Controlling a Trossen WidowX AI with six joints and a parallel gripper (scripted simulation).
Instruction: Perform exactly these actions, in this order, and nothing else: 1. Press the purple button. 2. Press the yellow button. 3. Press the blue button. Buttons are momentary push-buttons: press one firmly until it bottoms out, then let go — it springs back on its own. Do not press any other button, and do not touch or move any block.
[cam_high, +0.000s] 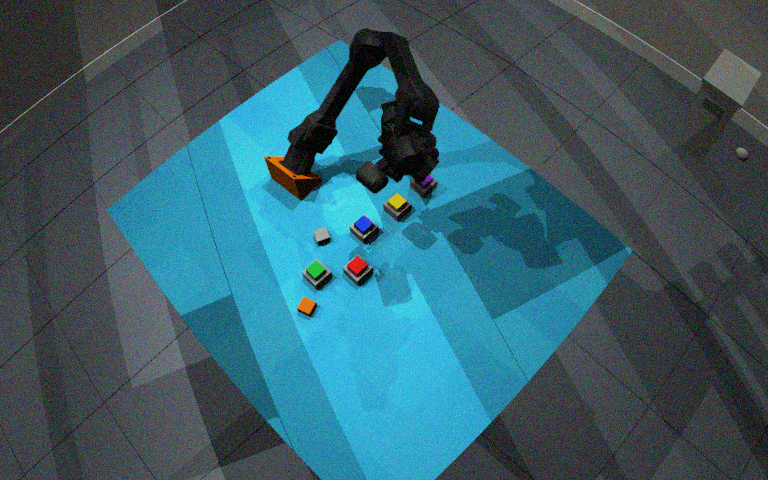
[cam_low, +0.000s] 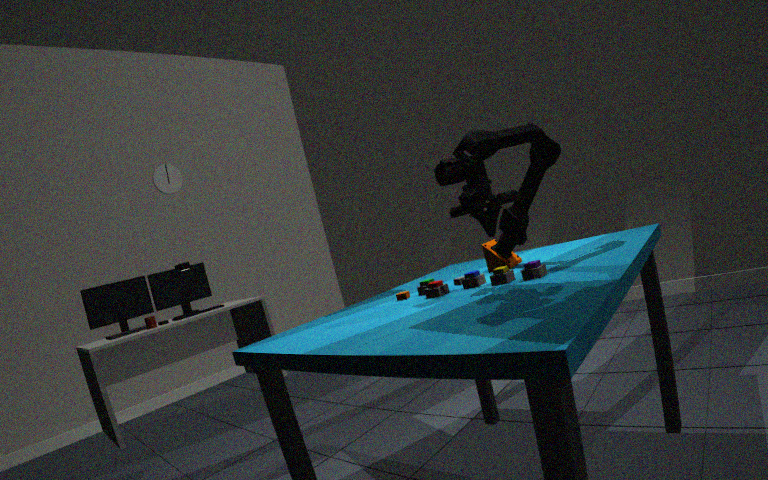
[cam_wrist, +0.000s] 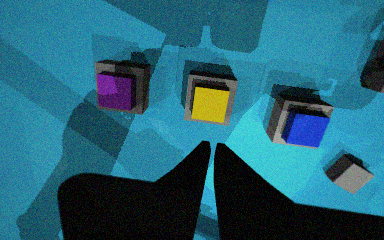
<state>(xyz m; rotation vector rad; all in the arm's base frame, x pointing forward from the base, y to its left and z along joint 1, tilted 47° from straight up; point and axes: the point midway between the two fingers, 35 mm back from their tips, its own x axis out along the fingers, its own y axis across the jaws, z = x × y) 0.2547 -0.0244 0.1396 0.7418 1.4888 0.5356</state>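
My gripper tip is now 90 mm above the yellow button. From my gripper tip the other things lie so: blue button (30 mm behind, 100 mm to the right, 90 mm below); purple button (10 mm ahead, 90 mm to the left, 90 mm below); red button (30 mm ahead, 190 mm to the right, 90 mm below).
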